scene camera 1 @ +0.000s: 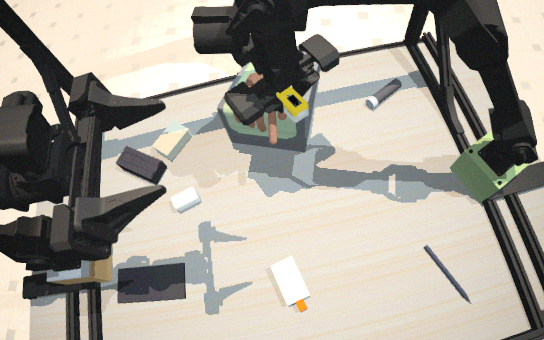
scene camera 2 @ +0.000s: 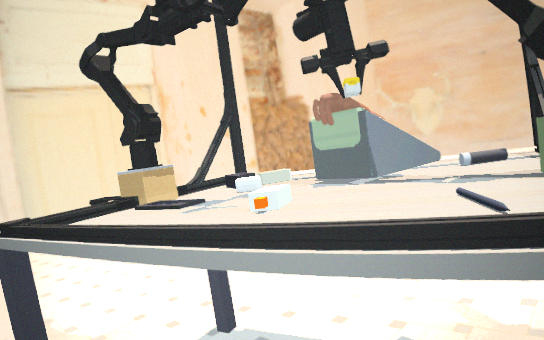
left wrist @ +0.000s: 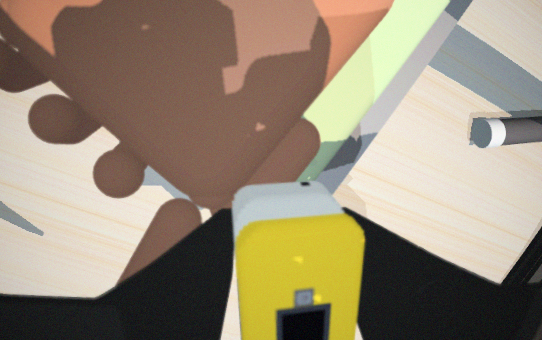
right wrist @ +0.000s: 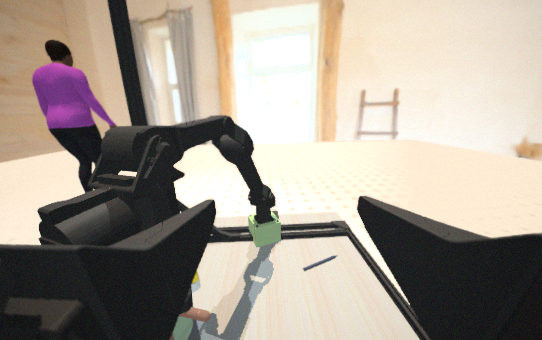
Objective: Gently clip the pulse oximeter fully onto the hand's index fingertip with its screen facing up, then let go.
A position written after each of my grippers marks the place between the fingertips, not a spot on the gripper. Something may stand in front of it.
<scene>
My right gripper (scene camera 1: 164, 143) is open and holds nothing. A white box with orange tab (scene camera 1: 293, 288) rests on the table. Further things: my left gripper (scene camera 1: 288, 105) and a yellow pulse oximeter (left wrist: 298, 257).
My left gripper shows as well in scene camera 2 (scene camera 2: 352, 96) and in the left wrist view (left wrist: 283, 220). My right gripper also shows in the right wrist view (right wrist: 286, 204). The left wrist view does not show the white box with orange tab: it is out of frame. The right wrist view misses the white box with orange tab: it is out of frame.
</scene>
